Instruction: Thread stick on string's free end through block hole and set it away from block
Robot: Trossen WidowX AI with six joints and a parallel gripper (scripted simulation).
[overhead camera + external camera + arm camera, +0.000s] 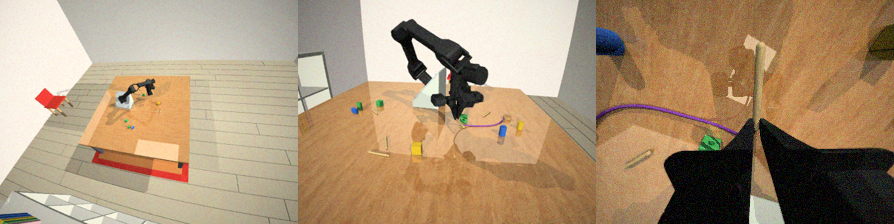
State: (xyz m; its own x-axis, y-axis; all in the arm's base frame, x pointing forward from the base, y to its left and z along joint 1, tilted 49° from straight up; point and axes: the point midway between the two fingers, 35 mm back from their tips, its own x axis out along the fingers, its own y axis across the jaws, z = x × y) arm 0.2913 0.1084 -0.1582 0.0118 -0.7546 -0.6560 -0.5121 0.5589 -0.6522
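Right now my gripper tip is 10 cm past the green block, 4 cm above it and 2 cm to the right of it. The rest, counted from my gripper tip: yellow cylinder (27 cm to the left, 9 cm behind, 4 cm below); blue cylinder (18 cm to the left, 4 cm below, 2 cm behind); yellow cube (15 cm ahead, 10 cm to the right, 4 cm below).
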